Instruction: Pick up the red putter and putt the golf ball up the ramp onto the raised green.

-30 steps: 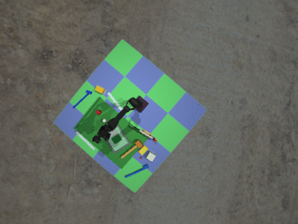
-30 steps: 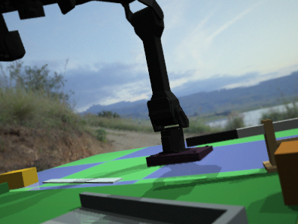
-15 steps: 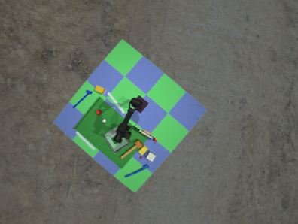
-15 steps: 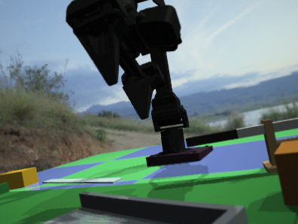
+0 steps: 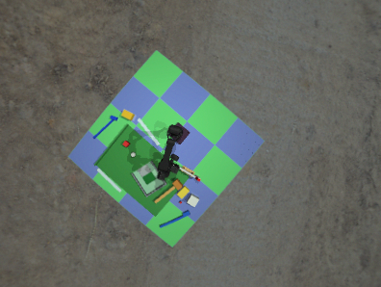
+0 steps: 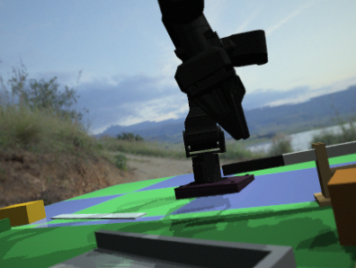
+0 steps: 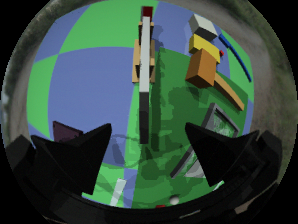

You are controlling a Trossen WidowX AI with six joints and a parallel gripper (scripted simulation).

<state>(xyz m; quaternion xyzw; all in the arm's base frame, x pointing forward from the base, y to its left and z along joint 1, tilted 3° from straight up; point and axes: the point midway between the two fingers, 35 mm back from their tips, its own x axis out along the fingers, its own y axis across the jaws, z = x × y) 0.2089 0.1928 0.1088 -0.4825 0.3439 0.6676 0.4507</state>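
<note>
My gripper tip is now 110 mm to the right of the putter, 50 mm past it and 40 mm above it.
</note>
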